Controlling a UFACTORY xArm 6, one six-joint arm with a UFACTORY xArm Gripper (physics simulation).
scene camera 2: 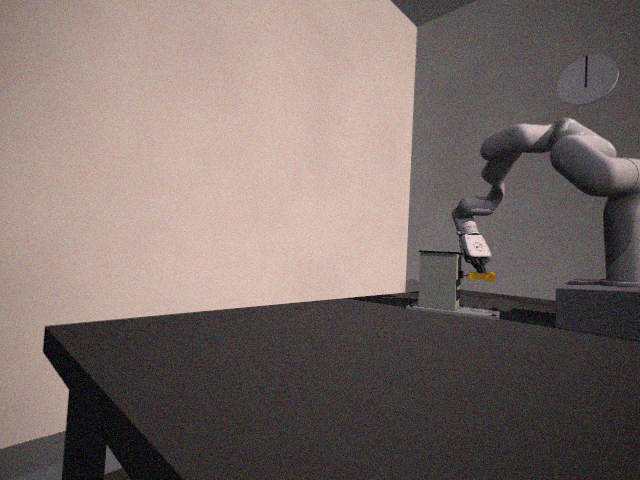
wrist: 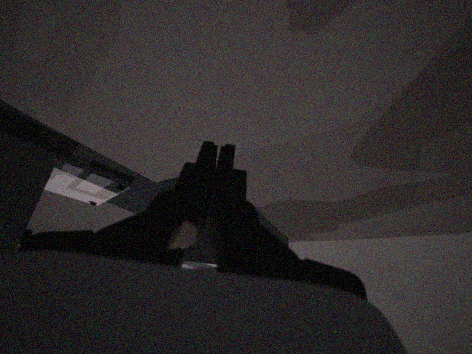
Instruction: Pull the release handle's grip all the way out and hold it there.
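The release handle's yellow grip juts out to the right from the grey upright housing, joined to it by a thin dark rod, in the scene view. My gripper points down with its fingertips at the top of the grip. In the wrist view its two dark fingers stand together, with a thin slit between the tips and no object held. The gripper is shut and empty. The grip cannot be made out in the dark wrist view. Whether the fingertips touch the grip cannot be told.
The housing stands on a light base plate at the far side of the dark table. The robot's grey pedestal block is to the right of it. A pale wall rises behind the table's left side, and a round disc hangs on the grey wall.
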